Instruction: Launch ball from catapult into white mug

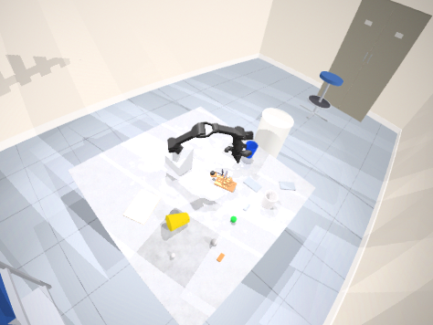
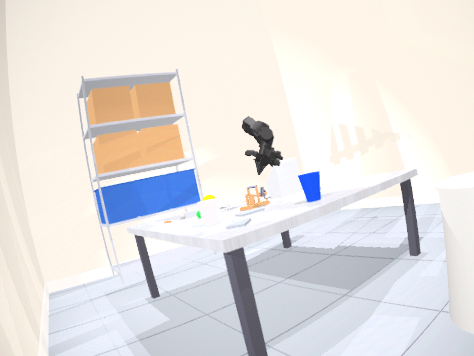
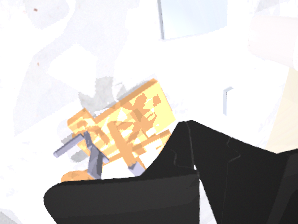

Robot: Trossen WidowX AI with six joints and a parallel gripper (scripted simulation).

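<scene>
The dark ball lies 100 mm behind my gripper tip, 130 mm to the right of it and 100 mm below it. Round my gripper tip: white mug (300 mm ahead, 10 mm to the left, 130 mm below); then blue cup (80 mm behind, 260 mm to the left, 130 mm below); then orange catapult (30 mm behind, 100 mm to the right, 100 mm below).
</scene>
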